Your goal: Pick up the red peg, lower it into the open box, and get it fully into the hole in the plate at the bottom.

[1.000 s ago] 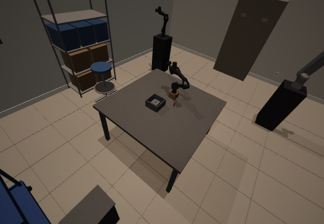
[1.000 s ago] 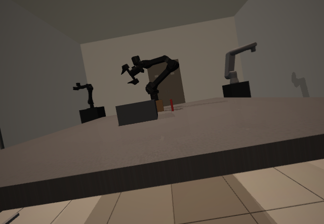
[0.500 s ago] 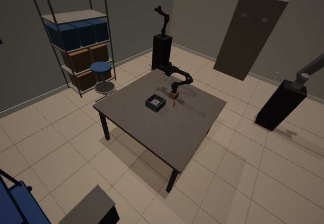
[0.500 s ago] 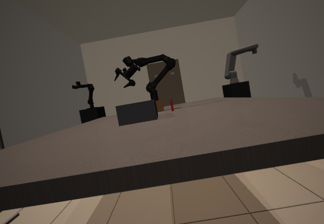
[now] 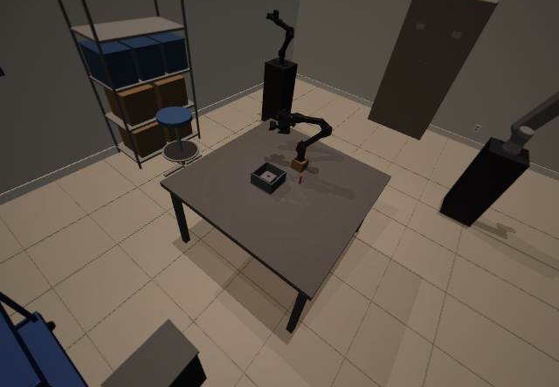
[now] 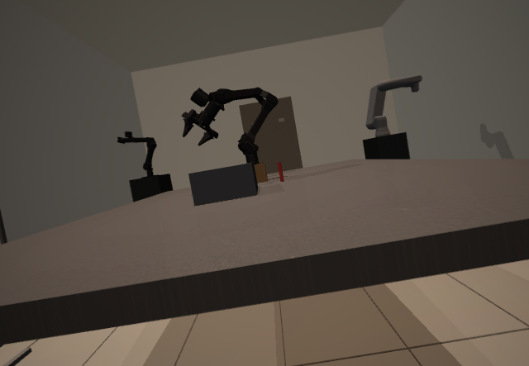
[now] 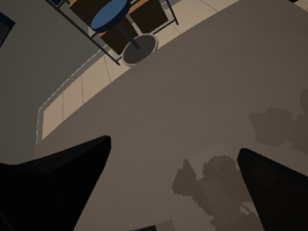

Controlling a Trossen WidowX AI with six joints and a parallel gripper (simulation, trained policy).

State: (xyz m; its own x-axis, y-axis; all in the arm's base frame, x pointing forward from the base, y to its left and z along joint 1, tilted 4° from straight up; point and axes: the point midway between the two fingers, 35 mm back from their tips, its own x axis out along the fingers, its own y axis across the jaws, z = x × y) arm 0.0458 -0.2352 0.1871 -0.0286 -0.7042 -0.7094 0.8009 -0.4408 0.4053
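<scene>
Now: gripper tip 380 mm to the right of the red peg, 200 mm above it and 130 mm short of it. Also, from my gripper tip: dark box 280 mm ahead, 220 mm below, 180 mm to the left; pale square plate 280 mm ahead, 200 mm below, 180 mm to the left.
</scene>
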